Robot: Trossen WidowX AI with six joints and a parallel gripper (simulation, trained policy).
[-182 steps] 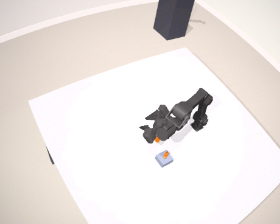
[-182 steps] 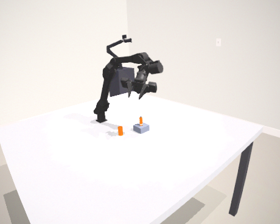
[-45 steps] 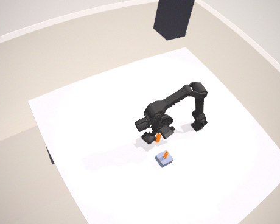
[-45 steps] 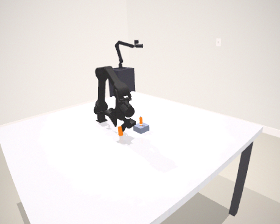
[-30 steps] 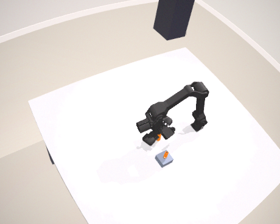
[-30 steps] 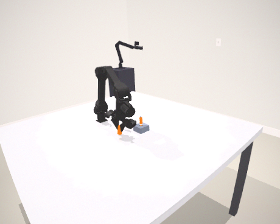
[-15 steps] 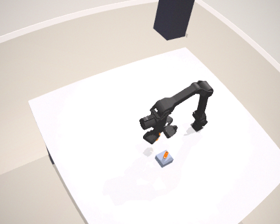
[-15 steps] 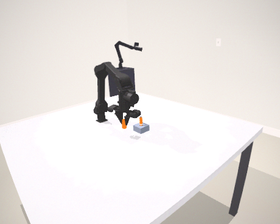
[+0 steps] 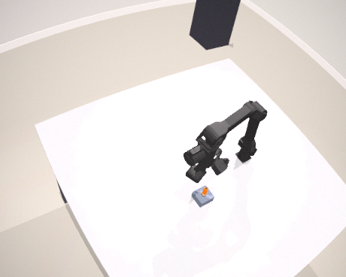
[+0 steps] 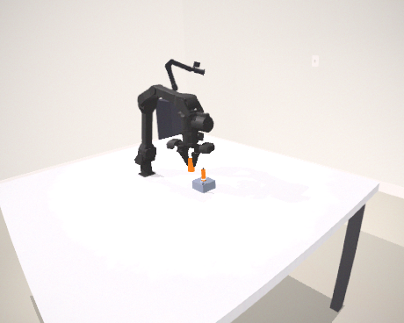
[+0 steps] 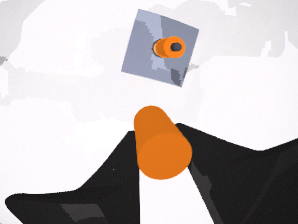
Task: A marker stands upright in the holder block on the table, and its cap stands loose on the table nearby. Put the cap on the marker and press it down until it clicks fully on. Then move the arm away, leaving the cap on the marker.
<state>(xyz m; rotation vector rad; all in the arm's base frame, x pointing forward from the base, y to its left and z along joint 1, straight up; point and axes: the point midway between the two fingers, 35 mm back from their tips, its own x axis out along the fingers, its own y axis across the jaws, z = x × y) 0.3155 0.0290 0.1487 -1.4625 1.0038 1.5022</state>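
The orange marker is 60 mm to the left of my gripper tip and 50 mm below it. Round my gripper tip: orange cap 10 mm above; then grey holder block 100 mm below, 60 mm to the left.
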